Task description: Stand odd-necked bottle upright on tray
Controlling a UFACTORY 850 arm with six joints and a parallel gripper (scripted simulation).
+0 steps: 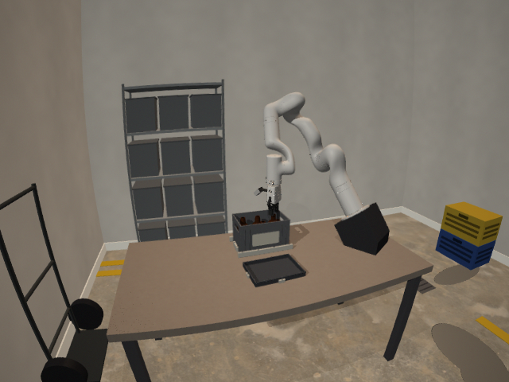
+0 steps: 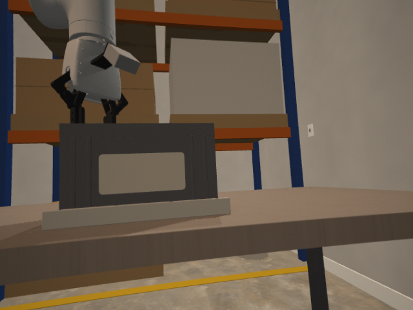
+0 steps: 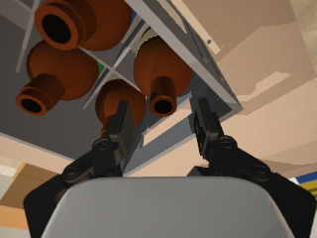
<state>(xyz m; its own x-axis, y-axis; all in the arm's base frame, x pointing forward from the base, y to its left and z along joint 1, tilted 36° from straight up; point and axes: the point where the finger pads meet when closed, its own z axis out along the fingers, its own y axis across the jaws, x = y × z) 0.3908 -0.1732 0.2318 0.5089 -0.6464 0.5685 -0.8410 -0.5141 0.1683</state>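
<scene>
Right now my hand is 10 cm above the bottle. From my hand the other things lie so: black tray (19 cm ahead, 29 cm to the left, 17 cm below); then dark grey crate (10 cm ahead, 2 cm to the left, 10 cm below).
</scene>
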